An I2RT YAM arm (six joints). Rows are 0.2 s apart.
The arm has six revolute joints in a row. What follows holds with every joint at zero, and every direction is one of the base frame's. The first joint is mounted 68 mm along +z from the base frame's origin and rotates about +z. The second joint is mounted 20 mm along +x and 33.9 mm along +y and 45.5 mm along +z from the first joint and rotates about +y. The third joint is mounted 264 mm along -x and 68.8 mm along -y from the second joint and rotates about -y. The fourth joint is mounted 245 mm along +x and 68.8 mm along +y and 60 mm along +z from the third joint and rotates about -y. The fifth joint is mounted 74 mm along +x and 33.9 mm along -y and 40.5 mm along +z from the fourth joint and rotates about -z. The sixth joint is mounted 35.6 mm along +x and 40.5 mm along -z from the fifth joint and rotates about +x. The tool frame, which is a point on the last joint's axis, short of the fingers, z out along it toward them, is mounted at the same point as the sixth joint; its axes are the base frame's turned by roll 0, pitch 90 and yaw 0 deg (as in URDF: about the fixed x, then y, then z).
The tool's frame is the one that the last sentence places.
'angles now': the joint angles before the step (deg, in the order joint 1, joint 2, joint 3, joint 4, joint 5, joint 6). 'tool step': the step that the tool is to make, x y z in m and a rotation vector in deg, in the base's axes. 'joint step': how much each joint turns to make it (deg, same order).
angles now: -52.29, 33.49, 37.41, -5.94, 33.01, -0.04
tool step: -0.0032, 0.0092, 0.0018, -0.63, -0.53, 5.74
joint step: 0.01, -2.90, -0.13, -1.88, -5.73, -0.14
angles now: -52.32, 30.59, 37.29, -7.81, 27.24, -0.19
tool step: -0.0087, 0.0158, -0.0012, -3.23, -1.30, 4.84
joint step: 0.03, -5.86, -2.00, -0.10, -4.83, -0.97
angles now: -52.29, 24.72, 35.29, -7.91, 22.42, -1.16
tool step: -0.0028, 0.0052, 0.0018, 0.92, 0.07, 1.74
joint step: -0.02, -1.17, 0.98, -3.16, -1.74, 0.62
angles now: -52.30, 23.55, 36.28, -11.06, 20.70, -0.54
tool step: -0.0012, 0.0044, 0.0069, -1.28, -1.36, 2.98
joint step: 0.00, -0.69, 1.00, 0.00, -2.96, 0.45
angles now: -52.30, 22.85, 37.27, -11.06, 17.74, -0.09
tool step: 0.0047, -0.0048, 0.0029, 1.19, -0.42, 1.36
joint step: 0.01, 2.18, 1.06, 0.08, -1.30, 1.18
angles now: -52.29, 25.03, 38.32, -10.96, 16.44, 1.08
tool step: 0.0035, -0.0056, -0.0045, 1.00, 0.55, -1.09
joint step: 0.00, 1.39, -0.65, 0.86, 1.09, 0.15
